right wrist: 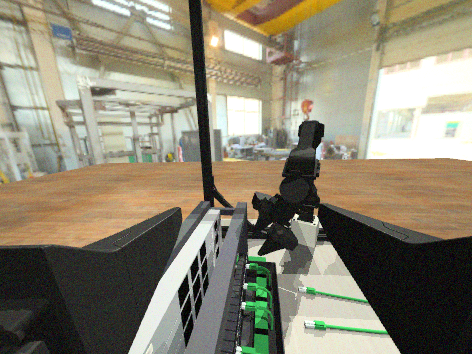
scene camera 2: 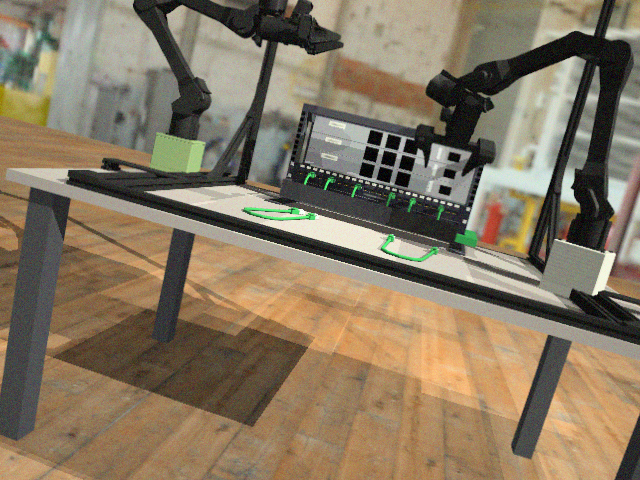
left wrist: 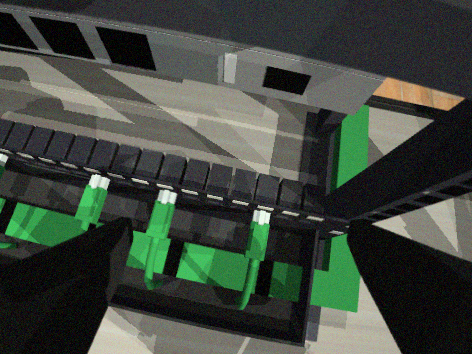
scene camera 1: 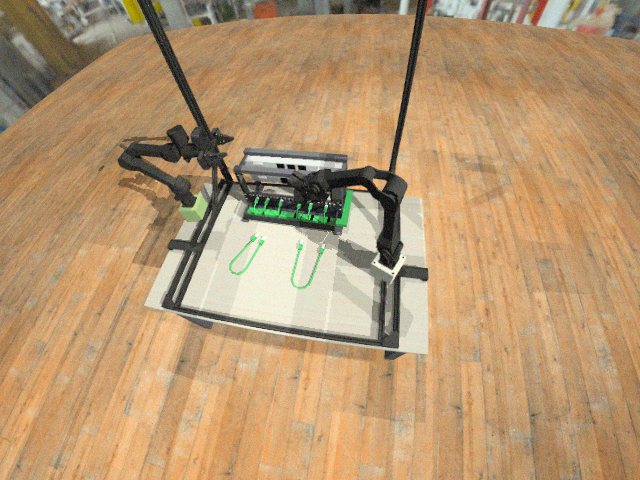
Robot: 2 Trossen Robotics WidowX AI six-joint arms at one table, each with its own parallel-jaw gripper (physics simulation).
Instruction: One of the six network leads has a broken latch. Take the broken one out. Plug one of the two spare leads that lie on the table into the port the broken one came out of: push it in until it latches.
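Places are measured from the left arm's base along level axes (x right, y ahead, z up), in centimetres.
Where they show: left gripper, between the fingertips: (right wrist: 255, 243) (scene camera 2: 443, 171) (left wrist: 242, 229); right gripper, between the fingertips: (right wrist: 249, 211) (scene camera 2: 342, 41) (scene camera 1: 230, 145); left arm's base, origin of its link: (right wrist: 306, 218) (scene camera 2: 585, 246) (scene camera 1: 389, 260); right arm's base, origin of its link: (scene camera 2: 181, 137) (scene camera 1: 189, 202).
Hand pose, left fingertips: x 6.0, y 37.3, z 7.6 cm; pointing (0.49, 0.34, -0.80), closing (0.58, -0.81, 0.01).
Observation:
Things, the pixels of their top centre, and the offset from my left fingertips. "pt": a spot on its surface instead.
- rightmost, a spot on its surface: (left wrist: 257, 240) (scene camera 1: 325, 208) pt dy -1.2, dx +1.3, dz -8.3 cm
- spare lead, a spot on its surface: (scene camera 2: 279, 218) pt dy +12.8, dx -40.2, dz -17.3 cm
Six green leads are plugged along the port row; the rightmost (scene camera 1: 325, 209) (scene camera 2: 440, 210) (left wrist: 257, 240) and its neighbour (scene camera 2: 411, 204) (left wrist: 161, 215) show below the left gripper. I cannot tell which latch is broken. One spare lead (scene camera 1: 238, 272) (scene camera 2: 279, 218) lies on the table in front of the rack's left part. The other spare lead (scene camera 1: 301, 287) (scene camera 2: 408, 258) lies farther right; two spare plugs (right wrist: 312, 290) (right wrist: 320, 326) show in the right wrist view. My left gripper (scene camera 2: 445, 167) (left wrist: 242, 229) is open and empty above the rack's right part. My right gripper (scene camera 1: 229, 146) is open and empty, high at the left.
The rack's upper frame (scene camera 1: 294, 153) (scene camera 2: 361, 117) stands behind the port row. A green block (scene camera 1: 347, 209) (scene camera 2: 466, 238) sticks out at the rack's right end. A dark lower tray wall (left wrist: 210, 327) runs in front of the leads. Frame posts (scene camera 1: 180, 77) (scene camera 1: 410, 77) rise at both sides.

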